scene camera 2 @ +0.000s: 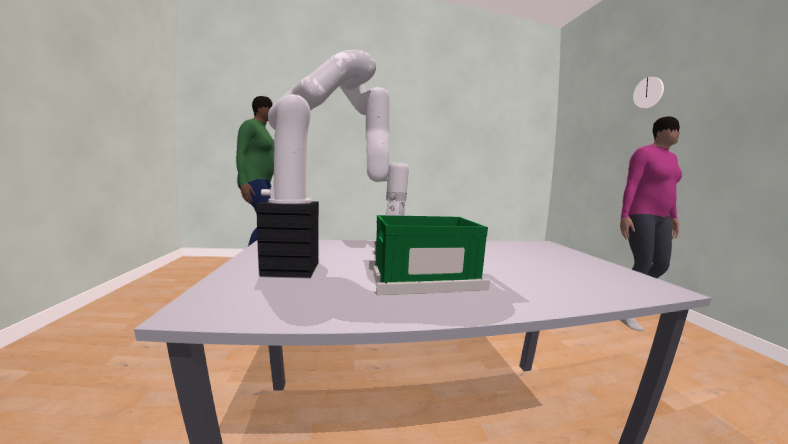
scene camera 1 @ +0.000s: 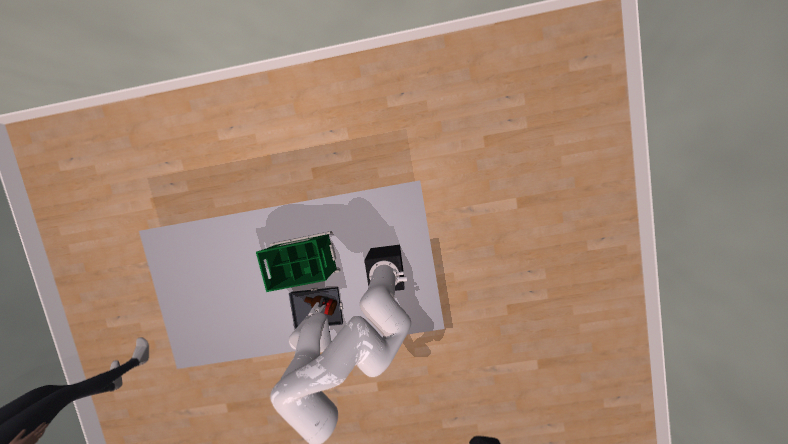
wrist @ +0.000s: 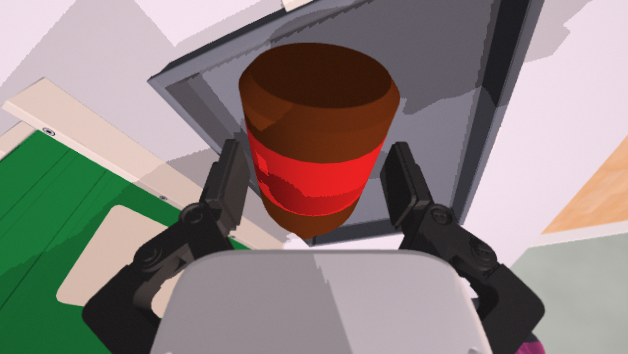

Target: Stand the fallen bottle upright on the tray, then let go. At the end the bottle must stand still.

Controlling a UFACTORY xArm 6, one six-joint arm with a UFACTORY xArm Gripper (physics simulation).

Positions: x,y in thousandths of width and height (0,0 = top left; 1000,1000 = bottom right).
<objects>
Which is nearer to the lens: the brown bottle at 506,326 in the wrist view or the dark grey tray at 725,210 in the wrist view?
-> The brown bottle.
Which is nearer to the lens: the brown bottle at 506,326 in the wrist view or the green crate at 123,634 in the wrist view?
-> The brown bottle.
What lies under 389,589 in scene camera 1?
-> A green crate.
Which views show the green crate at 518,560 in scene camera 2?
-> Scene camera 2, scene camera 1 and the wrist view: all of them.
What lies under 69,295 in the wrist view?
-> A rail.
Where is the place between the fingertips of my gripper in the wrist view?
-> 504,445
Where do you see a dark grey tray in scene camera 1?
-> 381,697
</objects>
